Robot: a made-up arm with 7 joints.
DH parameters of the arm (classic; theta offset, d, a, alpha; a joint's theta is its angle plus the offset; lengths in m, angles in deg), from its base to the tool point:
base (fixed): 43.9 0 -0.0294 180
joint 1: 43.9 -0.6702 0.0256 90
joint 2: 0 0.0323 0.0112 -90
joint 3: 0 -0.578 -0.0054 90
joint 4: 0 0.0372 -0.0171 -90
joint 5: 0 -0.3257 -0.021 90
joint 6: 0 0.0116 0.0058 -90
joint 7: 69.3 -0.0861 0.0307 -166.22
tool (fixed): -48.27 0.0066 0 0
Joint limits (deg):
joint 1: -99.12..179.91
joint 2: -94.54..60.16
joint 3: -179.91..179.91
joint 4: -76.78..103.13
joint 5: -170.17..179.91
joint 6: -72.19..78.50
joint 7: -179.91..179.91
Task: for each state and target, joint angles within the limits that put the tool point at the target. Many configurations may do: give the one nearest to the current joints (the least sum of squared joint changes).
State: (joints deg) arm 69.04 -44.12 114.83 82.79 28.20 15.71 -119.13
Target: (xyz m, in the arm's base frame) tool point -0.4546 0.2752 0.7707
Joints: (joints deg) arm 68.06 -58.43 123.42 103.13 30.73 32.89 -116.47
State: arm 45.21 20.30 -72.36 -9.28 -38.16 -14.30 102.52
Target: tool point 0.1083 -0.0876 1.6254
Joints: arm 32.66 4.72 -73.98 13.60 -46.54 -46.18 100.57
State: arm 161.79 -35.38 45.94 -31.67 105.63 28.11 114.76
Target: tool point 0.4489 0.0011 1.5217
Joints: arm 155.80 -23.91 46.10 -21.90 105.57 27.54 115.43
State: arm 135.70 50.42 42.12 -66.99 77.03 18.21 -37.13
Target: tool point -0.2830 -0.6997 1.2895
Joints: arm 130.19 57.59 46.75 -38.28 75.34 9.98 -38.26
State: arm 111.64 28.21 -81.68 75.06 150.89 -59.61 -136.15
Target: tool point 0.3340 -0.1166 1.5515
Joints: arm 67.34 12.50 -83.14 31.84 147.18 -36.52 -125.39
